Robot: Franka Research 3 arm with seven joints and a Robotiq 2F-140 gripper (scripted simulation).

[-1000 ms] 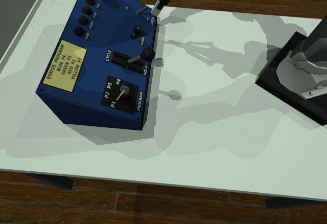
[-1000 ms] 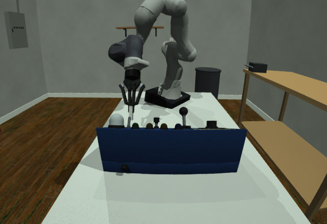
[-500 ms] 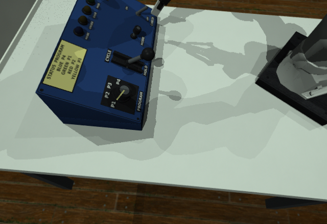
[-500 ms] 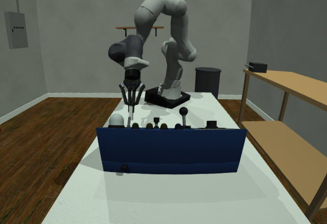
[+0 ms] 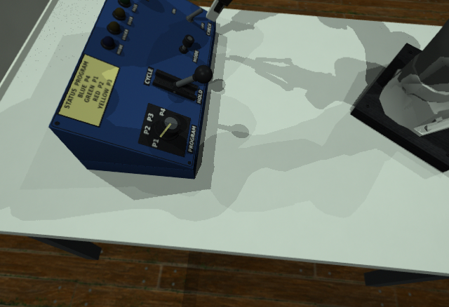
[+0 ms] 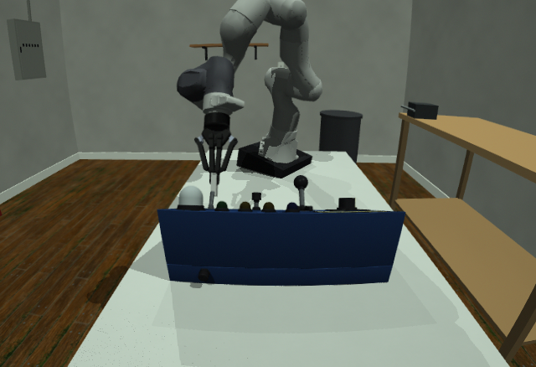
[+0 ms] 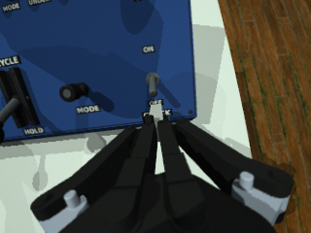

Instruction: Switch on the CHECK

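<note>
Now: the check toggle 60 mm ahead of my hand, 10 mm to the right of it and 20 mm below it. Also, from my hand: blue console 120 mm ahead, 170 mm to the left, 40 mm below; hold lever 70 mm ahead, 230 mm to the left, 10 mm below; mode knob 80 mm ahead, 110 mm to the left, 20 mm below.
</note>
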